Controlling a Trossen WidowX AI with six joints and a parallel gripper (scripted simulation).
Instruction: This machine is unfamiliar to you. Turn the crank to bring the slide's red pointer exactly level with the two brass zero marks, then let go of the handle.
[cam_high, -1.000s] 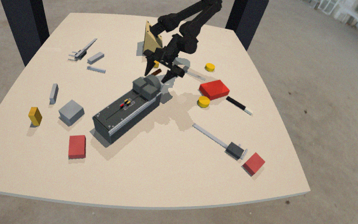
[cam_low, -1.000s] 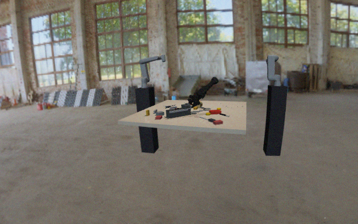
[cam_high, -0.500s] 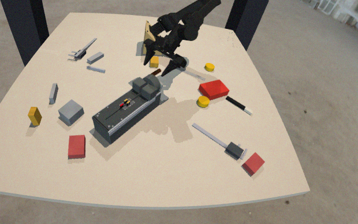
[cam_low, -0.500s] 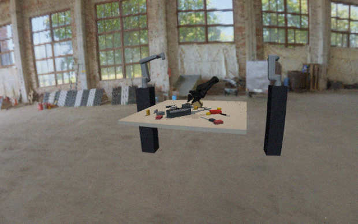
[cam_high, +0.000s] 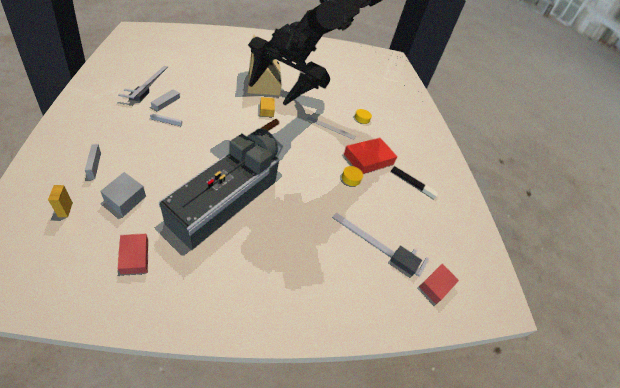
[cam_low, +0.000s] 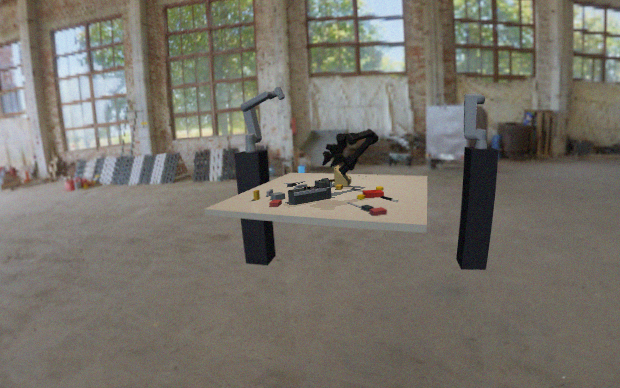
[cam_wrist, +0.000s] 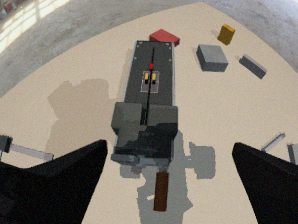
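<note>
Right now the crank is 20 mm to the left of my gripper tip and 100 mm below it. Round my gripper tip: brown handle 20 mm behind, 20 mm to the left, 100 mm below; grey bar 140 mm behind, 220 mm to the left, 200 mm below; red pointer 140 mm ahead, 110 mm to the right, 120 mm below.
</note>
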